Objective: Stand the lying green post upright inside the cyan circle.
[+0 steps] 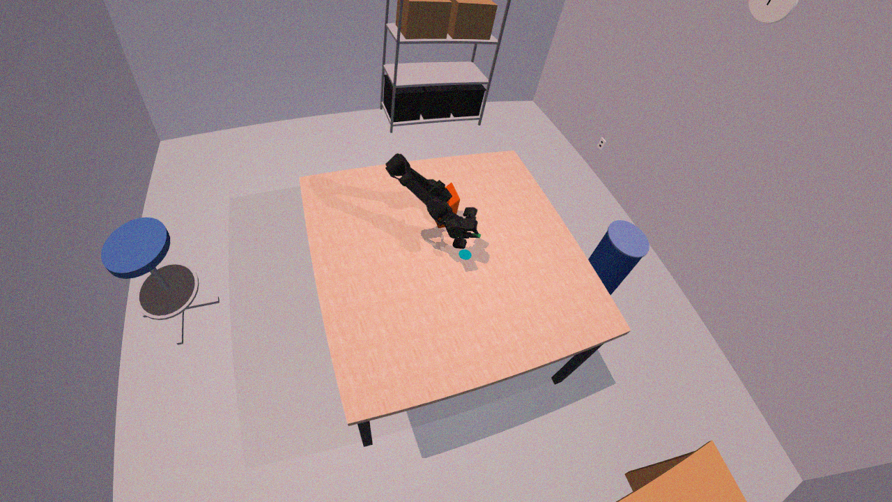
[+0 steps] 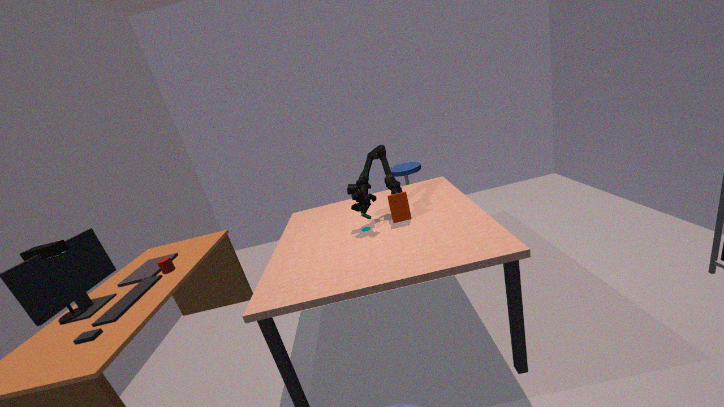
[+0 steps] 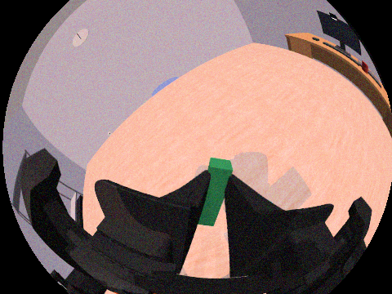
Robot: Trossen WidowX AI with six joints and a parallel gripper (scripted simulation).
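The cyan circle is 110 mm below my gripper tip, 40 mm to the right of it and 10 mm ahead of it. Round my gripper tip: green post: 10 mm below, 10 mm behind.
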